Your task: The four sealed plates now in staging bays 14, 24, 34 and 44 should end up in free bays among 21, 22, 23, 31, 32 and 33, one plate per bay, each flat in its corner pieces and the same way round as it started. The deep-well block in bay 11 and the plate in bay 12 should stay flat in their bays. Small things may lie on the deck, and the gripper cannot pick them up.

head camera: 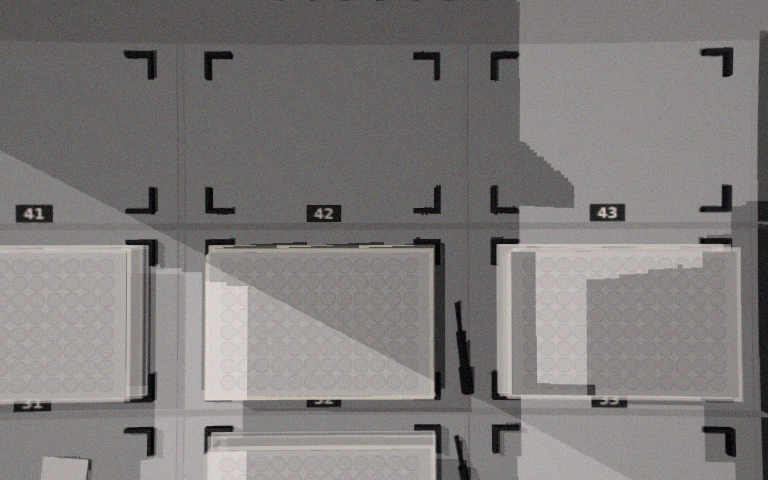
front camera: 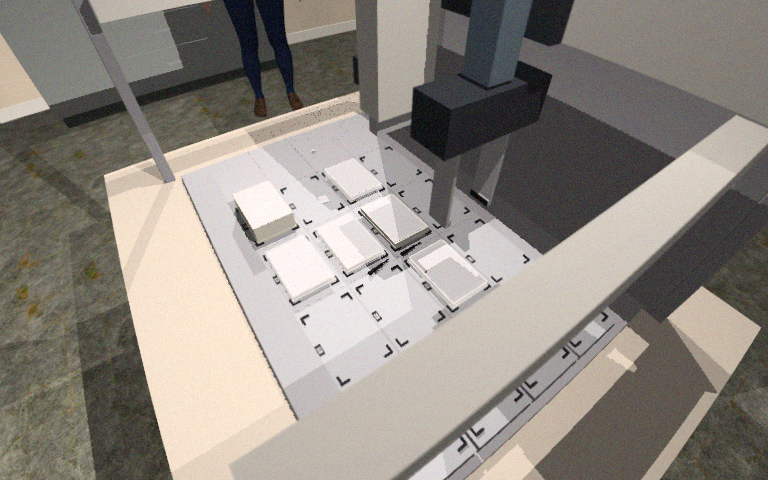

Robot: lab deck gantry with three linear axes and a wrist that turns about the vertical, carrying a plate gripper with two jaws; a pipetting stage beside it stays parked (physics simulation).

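Places are measured from the robot's base along level axes (x ahead, y left, z up), in millimetres.
Pixels of known places: gripper, fingertip midpoint: [front camera: 460, 209]; robot's base, link origin: [front camera: 237, 209].
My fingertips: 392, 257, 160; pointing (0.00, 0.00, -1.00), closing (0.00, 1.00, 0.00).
For each thing: its top centre in the pictures, then the offset to it from my fingertips, as dx, dy, dz. "spot": a spot on its surface instead.
- bay 31, surface spot: [head camera: 62, 322] [front camera: 358, 182] spot: -301, +2, -145
- bay 32, surface spot: [head camera: 322, 322] [front camera: 394, 217] spot: -163, +1, -145
- bay 33, surface spot: [head camera: 617, 322] [front camera: 446, 268] spot: -3, +1, -145
- bay 22, surface spot: [head camera: 322, 464] [front camera: 362, 232] spot: -163, -76, -145
- tall deep-well block, top centre: [front camera: 261, 203] -328, -214, -118
- plate, top centre: [front camera: 298, 263] -164, -214, -145
- small pale square, surface spot: [head camera: 65, 468] [front camera: 325, 198] spot: -309, -83, -159
Sealed plates lie flat within the corner pieces of bay 31 [front camera: 352, 179] [head camera: 62, 322], bay 32 [front camera: 395, 219] [head camera: 322, 322], bay 33 [front camera: 448, 272] [head camera: 617, 322] and bay 22 [front camera: 351, 240] [head camera: 322, 464]; the head view cuts off the bay 31 and bay 22 plates. The tall deep-well block [front camera: 264, 209] stands in bay 11, and a plate [front camera: 300, 266] lies flat in bay 12. My gripper [front camera: 462, 211] is open and empty, its jaws spread above the deck beyond the bay 32 plate. The jaws do not show in the head view. The front beam hides much of the staging column.
A small pale square [front camera: 323, 198] [head camera: 65, 468] lies in bay 21. Two thin dark pen-like things lie between columns 2 and 3: one [front camera: 410, 247] [head camera: 464, 350] beside bay 32, another [front camera: 377, 266] [head camera: 462, 458] beside bay 22. A pale beam [front camera: 498, 322] crosses the front view.
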